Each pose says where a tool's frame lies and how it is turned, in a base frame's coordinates. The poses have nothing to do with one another.
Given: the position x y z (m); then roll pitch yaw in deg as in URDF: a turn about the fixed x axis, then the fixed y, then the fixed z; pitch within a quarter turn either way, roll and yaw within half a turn.
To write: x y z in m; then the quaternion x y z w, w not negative. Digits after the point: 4 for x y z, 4 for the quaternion.
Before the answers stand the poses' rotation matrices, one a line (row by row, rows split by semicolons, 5 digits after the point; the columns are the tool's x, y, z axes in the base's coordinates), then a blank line. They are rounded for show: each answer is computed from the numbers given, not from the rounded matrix.
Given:
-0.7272, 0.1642, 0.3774, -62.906, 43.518, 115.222
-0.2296, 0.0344, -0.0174, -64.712, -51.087, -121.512
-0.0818, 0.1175, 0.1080, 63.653, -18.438, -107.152
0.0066, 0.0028, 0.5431, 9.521, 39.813, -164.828
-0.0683, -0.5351, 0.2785, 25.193, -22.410, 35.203
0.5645, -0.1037, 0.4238, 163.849, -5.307, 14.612
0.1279, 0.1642, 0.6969, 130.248, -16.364, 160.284
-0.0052, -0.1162, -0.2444, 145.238, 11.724, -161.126
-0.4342, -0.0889, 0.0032, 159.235, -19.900, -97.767
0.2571, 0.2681, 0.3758, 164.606, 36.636, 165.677
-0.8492, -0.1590, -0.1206, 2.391, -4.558, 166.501
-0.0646, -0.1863, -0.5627, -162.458, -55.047, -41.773
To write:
-0.30901 -0.15081 -0.93903; 0.65602 -0.74865 -0.09565; -0.68858 -0.64558 0.33027
-0.32831 -0.00355 0.94456; -0.53551 -0.82306 -0.18923; 0.77810 -0.56795 0.26832
-0.27977 0.50765 -0.81487; -0.90648 0.13994 0.39840; 0.31628 0.85012 0.42102
-0.74136 0.15590 -0.65274; -0.20104 -0.97957 -0.00562; -0.64028 0.12706 0.75756
0.75541 -0.65424 -0.03649; 0.53294 0.64584 -0.54669; 0.38123 0.39352 0.83654
0.96351 0.21742 0.15614; 0.25119 -0.93596 -0.24676; 0.09249 0.27698 -0.95641
-0.90324 0.42040 0.08613; 0.32369 0.53568 0.77992; 0.28174 0.73234 -0.61992
-0.92649 -0.37538 -0.02649; -0.31674 0.73988 0.59351; -0.20320 0.55827 -0.80439
-0.12708 -0.91016 -0.39430; -0.93166 0.24594 -0.26744; 0.34038 0.33337 -0.87921
-0.77750 0.08503 0.62311; 0.19851 0.97334 0.11488; -0.59673 0.21301 -0.77365
-0.96930 -0.23000 0.08694; 0.23269 -0.97230 0.02203; 0.07947 0.04159 0.99597
0.42727 -0.45096 0.78363; -0.38166 -0.87568 -0.29584; 0.81962 -0.17268 -0.54626

-0.7272, 0.1642, 0.3774, -0.5266, -0.2398, 0.7726, 0.2611
-0.2296, 0.0344, -0.0174, -0.5537, 0.2434, -0.7778, 0.1710
-0.0818, 0.1175, 0.1080, 0.1995, -0.4997, -0.6247, 0.5659
0.0066, 0.0028, 0.5431, 0.3466, -0.0326, -0.9325, 0.0957
-0.0683, -0.5351, 0.2785, 0.2613, -0.1161, 0.3299, 0.8997
0.5645, -0.1037, 0.4238, 0.9818, 0.1193, 0.0633, 0.1334
0.1279, 0.1642, 0.6969, -0.2127, -0.8745, -0.4323, 0.0559
-0.0052, -0.1162, -0.2444, -0.1858, 0.9315, 0.3091, 0.0474
-0.4342, -0.0889, 0.0032, 0.6136, -0.7504, -0.0220, 0.2448
0.2571, 0.2681, 0.3758, 0.0755, 0.9387, 0.0873, 0.3249
-0.8492, -0.1590, -0.1206, 0.0419, 0.0160, 0.9922, 0.1166
-0.0646, -0.1863, -0.5627, 0.8440, -0.2466, 0.4749, 0.0365

